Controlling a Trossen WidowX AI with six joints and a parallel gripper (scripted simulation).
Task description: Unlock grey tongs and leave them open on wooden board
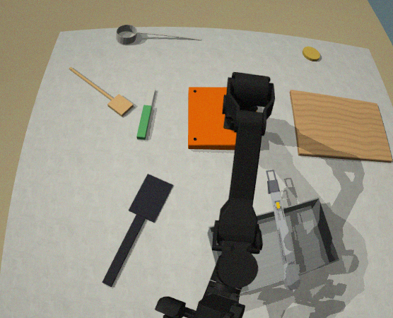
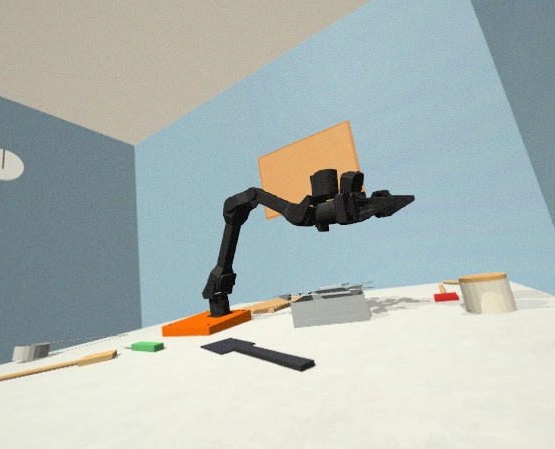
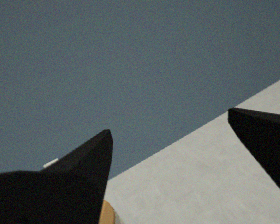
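Right now the yellow lock piece is 39 cm behind my gripper tip, 17 cm below it and 16 cm to the left of it. From my gripper tip the other things lie so: roasting tin: 29 cm behind, 21 cm below, 17 cm to the left; black spatula: 30 cm behind, 23 cm below, 18 cm to the right; lidded pot: 20 cm below, 14 cm to the left, 7 cm ahead.
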